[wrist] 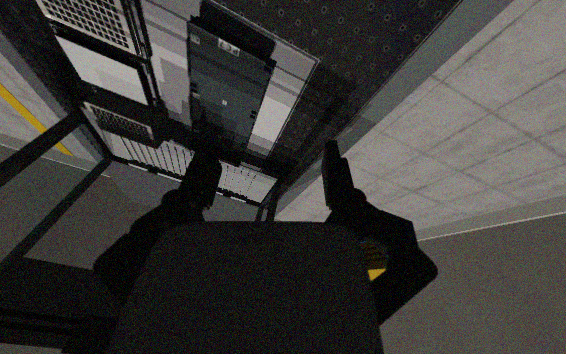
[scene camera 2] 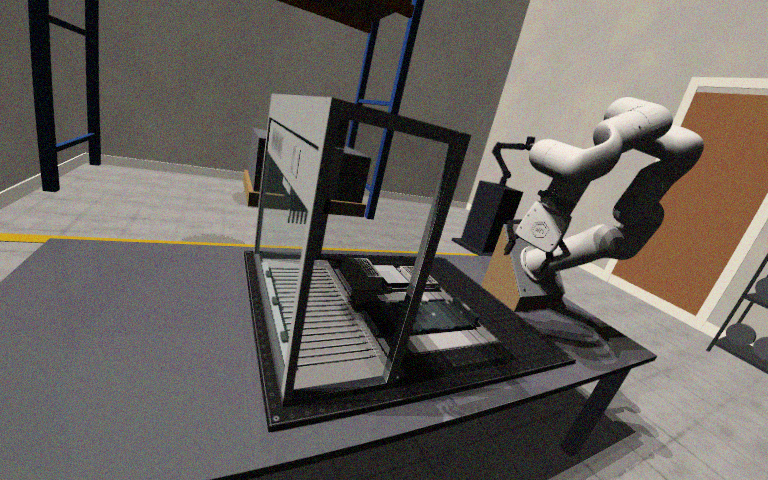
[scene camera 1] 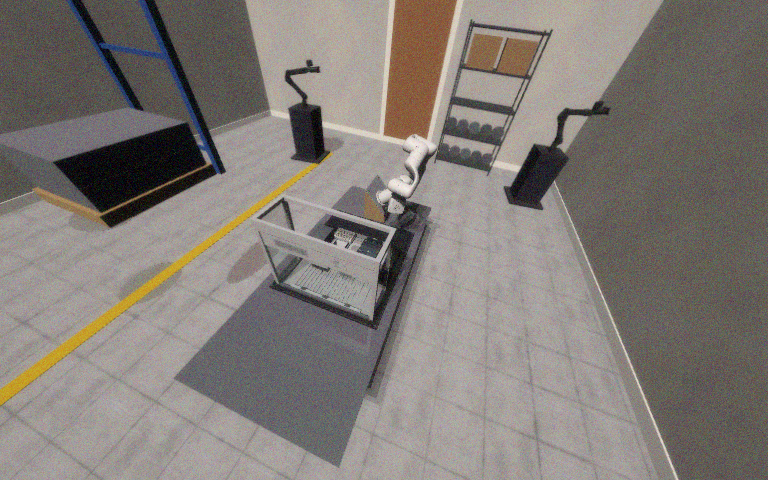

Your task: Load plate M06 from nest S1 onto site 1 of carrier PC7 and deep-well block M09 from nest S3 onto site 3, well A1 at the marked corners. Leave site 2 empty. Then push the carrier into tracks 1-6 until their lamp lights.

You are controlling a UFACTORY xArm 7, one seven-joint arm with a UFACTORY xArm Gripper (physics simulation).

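Seen in the pictures: gripper, fingertip midpoint: [wrist: 269, 154] [scene camera 2: 521, 263] [scene camera 1: 392, 218]; arm's base, origin of the base link: [scene camera 2: 532, 263] [scene camera 1: 381, 198].
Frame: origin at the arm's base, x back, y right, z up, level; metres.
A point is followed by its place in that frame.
Note:
My gripper [scene camera 2: 527, 257] {x -0.324, y -0.137, z 0.085 m} [wrist: 269, 154] {x -0.324, y -0.137, z 0.085 m} is open and empty, held above and behind the loading area, beside the arm's base. Carrier PC7 [scene camera 2: 444, 315] {x -0.427, y -0.037, z -0.124 m} [wrist: 227, 90] {x -0.429, y -0.029, z -0.124 m} is a dark flat tray on the light staging surface; its three sites look bare. Beside it stand a pale gridded plate [wrist: 95, 20] {x -0.380, y 0.161, z -0.112 m}, a white flat-topped piece [wrist: 107, 74] {x -0.467, y 0.189, z -0.108 m} [scene camera 2: 390, 274] {x -0.473, y 0.185, z -0.108 m} and a darker gridded piece [wrist: 122, 122] {x -0.560, y 0.190, z -0.081 m}. Their labels and nest numbers are not readable. The ribbed tracks [scene camera 1: 334, 283] [scene camera 2: 328, 316] [wrist: 160, 152] {x -0.729, y 0.192, z -0.135 m} lie beyond the carrier, inside the framed enclosure. No lit lamp can be made out.
The enclosure frame [scene camera 1: 328, 210] {x -0.690, y 0.122, z 0.345 m} [scene camera 2: 325, 226] {x -0.901, y -0.170, z 0.185 m} [wrist: 62, 212] {x -0.842, y 0.382, z 0.078 m} has upright posts and a top rail around the tracks. A tan panel [scene camera 1: 372, 208] {x -0.097, y 0.045, z -0.039 m} [scene camera 2: 501, 271] {x -0.097, y 0.046, z -0.048 m} stands by the arm's base. The black perforated base plate [wrist: 345, 27] {x -0.288, y -0.187, z -0.134 m} [scene camera 2: 543, 352] {x -0.239, y -0.249, z -0.133 m} lies on the grey table [scene camera 1: 283, 362] {x -1.206, y 0.166, z -0.147 m} [scene camera 2: 141, 339] {x -1.129, y 0.070, z -0.147 m}.

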